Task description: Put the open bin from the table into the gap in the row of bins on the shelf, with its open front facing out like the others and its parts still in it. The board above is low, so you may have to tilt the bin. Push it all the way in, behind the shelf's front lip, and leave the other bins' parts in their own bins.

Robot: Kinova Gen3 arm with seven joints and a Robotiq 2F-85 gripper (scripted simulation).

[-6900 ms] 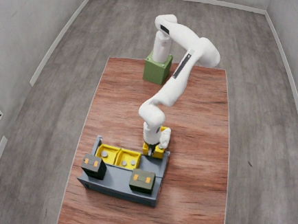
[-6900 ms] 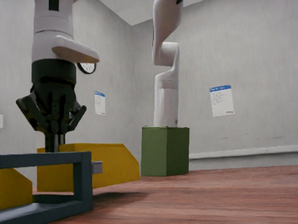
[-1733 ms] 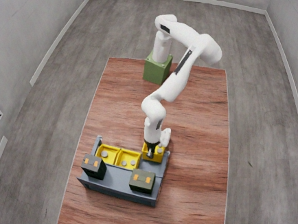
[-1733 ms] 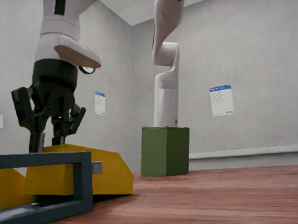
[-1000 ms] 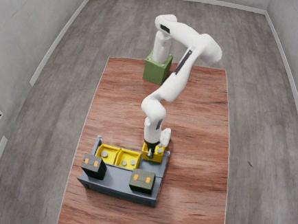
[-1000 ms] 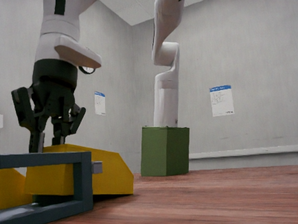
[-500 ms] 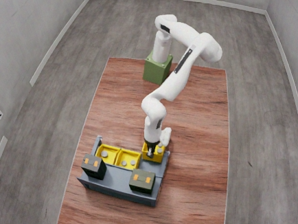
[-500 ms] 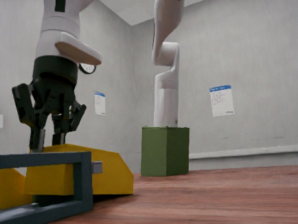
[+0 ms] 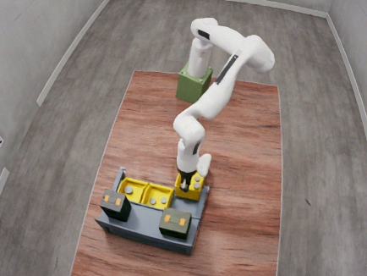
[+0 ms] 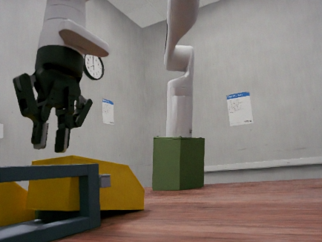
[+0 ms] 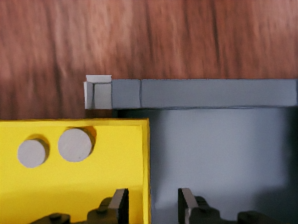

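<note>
Now: hand 10 cm above the grey disc part, 5 cm past it and 3 cm to the right of it. Round my hand: grey shelf (12 cm to the right, 9 cm ahead, 6 cm below).
</note>
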